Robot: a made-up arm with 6 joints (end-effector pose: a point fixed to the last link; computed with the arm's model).
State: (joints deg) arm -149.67 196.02 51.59 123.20 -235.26 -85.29
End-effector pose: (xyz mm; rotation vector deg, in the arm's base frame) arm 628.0 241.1 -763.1 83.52 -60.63 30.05
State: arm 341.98 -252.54 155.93 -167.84 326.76 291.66
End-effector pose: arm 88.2 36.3 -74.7 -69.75 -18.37 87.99
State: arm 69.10 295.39 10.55 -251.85 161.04 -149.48
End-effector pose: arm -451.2 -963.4 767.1 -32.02 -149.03 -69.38
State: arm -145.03 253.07 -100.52 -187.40 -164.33 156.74
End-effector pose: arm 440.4 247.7 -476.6 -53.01 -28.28 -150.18
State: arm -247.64 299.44 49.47 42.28 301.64 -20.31
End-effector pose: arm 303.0 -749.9 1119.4 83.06 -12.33 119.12
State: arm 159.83 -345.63 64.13 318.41 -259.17 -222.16
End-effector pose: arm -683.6 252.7 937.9 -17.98 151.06 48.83
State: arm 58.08 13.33 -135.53 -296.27 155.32 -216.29
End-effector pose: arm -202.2 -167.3 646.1 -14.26 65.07 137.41
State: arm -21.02 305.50 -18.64 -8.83 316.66 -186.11
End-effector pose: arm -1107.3 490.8 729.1 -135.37 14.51 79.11
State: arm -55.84 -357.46 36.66 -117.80 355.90 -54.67
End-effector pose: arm 295.2 -332.6 1407.2 46.13 -23.33 125.97
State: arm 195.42 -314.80 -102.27 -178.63 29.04 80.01
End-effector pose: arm 42.4 -41.6 1004.3 51.26 80.34 76.55
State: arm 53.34 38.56 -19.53 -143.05 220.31 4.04
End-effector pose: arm 327.4 581.3 1207.3 -115.95 -101.17 -12.40
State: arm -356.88 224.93 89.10 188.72 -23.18 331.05
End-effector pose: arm -957.1 5.1 118.5 -32.99 -2.12 158.47
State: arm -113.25 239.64 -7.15 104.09 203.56 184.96
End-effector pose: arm 423.3 933.8 -486.3 44.04 -27.13 -40.58
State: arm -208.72 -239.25 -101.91 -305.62 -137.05 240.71
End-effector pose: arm -672.9 361.2 281.9 31.63 123.46 31.35
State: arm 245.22 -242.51 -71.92 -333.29 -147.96 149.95
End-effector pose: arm -379.6 -900.2 206.0 -95.35 45.55 21.11
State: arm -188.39 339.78 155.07 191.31 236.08 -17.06
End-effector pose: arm -71.5 -55.9 456.0 -6.49 102.20 -31.26
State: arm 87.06 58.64 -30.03 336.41 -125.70 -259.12
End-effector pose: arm -36.9 823.5 1037.4 -51.49 -126.74 116.90
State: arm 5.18 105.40 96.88 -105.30 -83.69 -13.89
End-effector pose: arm 460.7 173.7 -539.4 -82.59 64.36 90.13
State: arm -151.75 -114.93 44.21 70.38 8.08 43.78
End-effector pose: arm 1151.2 546.8 80.0 -46.16 52.16 -37.63
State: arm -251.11 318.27 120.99 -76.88 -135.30 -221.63
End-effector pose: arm -103.0 -35.2 831.2 91.07 27.93 -64.57
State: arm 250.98 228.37 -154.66 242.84 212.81 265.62
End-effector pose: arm 111.1 39.7 -196.4 -132.87 -33.09 -74.91
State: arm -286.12 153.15 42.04 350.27 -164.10 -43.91
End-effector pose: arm 9.5 234.9 -952.5 -27.09 16.27 39.07
